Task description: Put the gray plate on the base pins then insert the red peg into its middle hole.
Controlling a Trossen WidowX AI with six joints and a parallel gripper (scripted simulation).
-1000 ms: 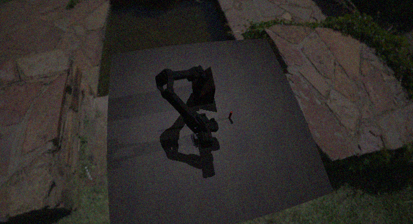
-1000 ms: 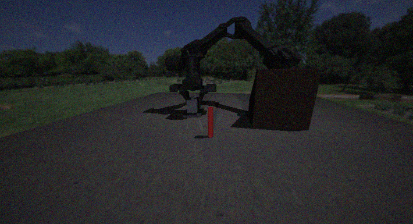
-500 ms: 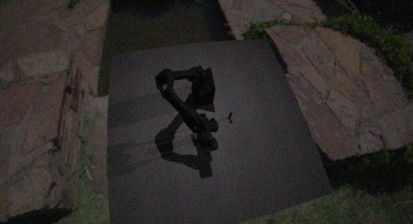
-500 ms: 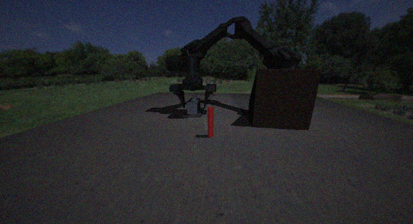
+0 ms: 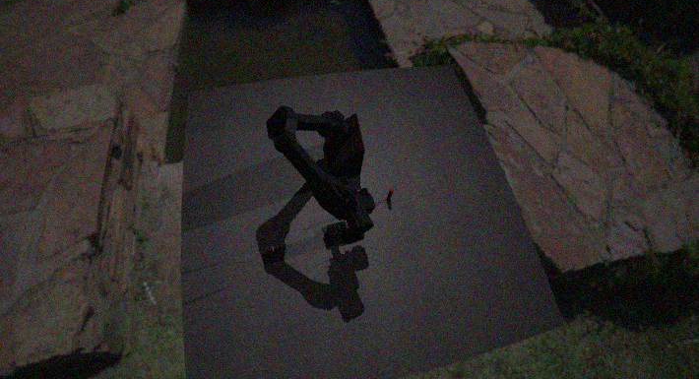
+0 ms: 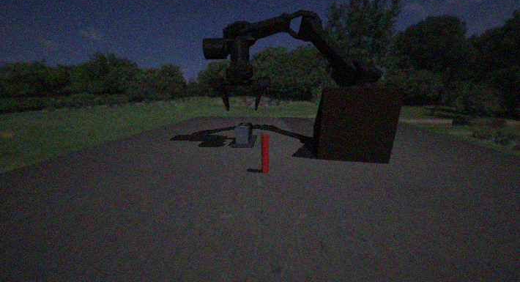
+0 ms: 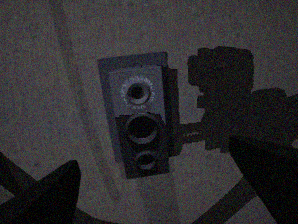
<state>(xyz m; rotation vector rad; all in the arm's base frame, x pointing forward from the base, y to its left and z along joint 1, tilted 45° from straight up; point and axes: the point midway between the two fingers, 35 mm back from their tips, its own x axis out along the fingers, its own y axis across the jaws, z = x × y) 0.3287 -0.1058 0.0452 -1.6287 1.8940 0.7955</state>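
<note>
Right now my gripper tip is 8 cm past the red peg, 20 cm to the right of it and 7 cm above it. From my gripper tip the other things lie so: base (1 cm behind, 10 cm below); then gray plate (6 cm below).
</note>
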